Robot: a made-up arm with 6 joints.
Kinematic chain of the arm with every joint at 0, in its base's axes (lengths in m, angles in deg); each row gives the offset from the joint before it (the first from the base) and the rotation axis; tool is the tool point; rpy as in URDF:
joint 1: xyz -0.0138 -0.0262 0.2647 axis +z
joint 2: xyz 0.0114 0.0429 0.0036 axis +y
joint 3: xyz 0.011 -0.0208 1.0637 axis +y
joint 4: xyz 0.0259 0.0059 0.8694 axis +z
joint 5: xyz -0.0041 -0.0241 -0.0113 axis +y
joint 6: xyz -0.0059 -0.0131 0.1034 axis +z
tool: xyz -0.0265 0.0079 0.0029 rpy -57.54 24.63 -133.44
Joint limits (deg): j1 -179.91..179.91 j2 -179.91..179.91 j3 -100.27..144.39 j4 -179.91..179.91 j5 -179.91..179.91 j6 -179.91..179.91
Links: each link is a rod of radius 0.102 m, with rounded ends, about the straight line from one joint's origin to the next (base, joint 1, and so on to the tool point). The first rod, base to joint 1, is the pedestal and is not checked.
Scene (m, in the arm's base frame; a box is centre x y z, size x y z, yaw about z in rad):
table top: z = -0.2
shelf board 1: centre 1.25 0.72 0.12 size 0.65 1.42 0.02 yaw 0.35
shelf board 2: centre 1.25 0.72 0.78 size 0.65 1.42 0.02 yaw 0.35
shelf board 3: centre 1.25 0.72 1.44 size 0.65 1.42 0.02 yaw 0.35
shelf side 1: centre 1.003 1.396 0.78 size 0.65 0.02 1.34 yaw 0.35
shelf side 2: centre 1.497 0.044 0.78 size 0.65 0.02 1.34 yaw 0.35
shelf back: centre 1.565 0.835 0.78 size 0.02 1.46 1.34 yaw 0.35
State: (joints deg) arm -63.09 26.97 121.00 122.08 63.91 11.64
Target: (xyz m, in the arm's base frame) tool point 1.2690 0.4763 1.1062
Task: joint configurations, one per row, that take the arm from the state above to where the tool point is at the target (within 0.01 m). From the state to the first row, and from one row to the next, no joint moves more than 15 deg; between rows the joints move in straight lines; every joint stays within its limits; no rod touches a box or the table.
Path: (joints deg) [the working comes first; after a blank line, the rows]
Joints at the target: 16.73 23.72 73.83 125.22 65.16 11.57
Straight joint move there: touches shelf board 2, shelf side 2.

1: -50.26 21.10 119.32 122.06 64.52 11.74
2: -37.42 15.24 117.64 122.04 65.13 11.83
3: -24.59 9.37 115.96 122.02 65.74 11.93
4: -11.75 3.50 114.28 122.00 66.35 12.02
5: 1.08 -2.37 112.60 121.98 66.96 12.12
6: 13.91 -8.23 110.92 121.96 67.57 12.21
7: 14.85 2.42 98.55 123.05 66.77 12.00
8: 15.79 13.07 86.19 124.13 65.96 11.78
9: 16.73 23.72 73.83 125.22 65.16 11.57

